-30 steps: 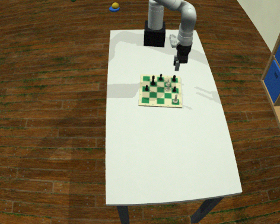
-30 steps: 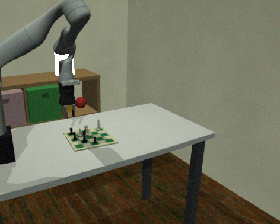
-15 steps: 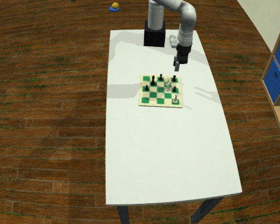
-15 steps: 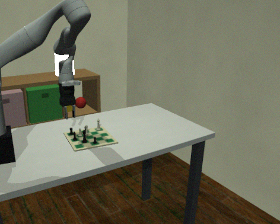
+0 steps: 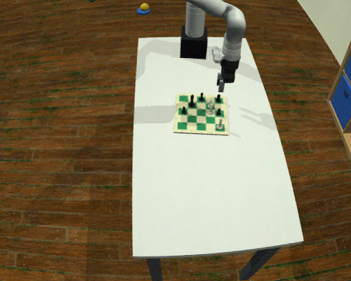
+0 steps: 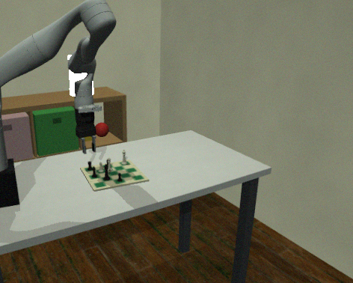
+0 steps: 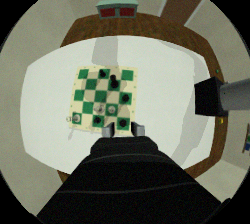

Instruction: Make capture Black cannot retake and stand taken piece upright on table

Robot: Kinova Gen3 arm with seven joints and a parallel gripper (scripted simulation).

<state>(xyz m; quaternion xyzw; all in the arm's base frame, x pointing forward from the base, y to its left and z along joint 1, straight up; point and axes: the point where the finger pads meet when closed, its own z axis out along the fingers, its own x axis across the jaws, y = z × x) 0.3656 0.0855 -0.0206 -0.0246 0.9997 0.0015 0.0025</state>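
Right now the tall black piece is 30 mm ahead of my hand, 120 mm to the right of it and 60 mm below it. Also, from my hand: tall white piece (150 mm ahead, 10 mm to the right, 60 mm below); green-and-cream chessboard (70 mm ahead, 80 mm to the right, 100 mm below).
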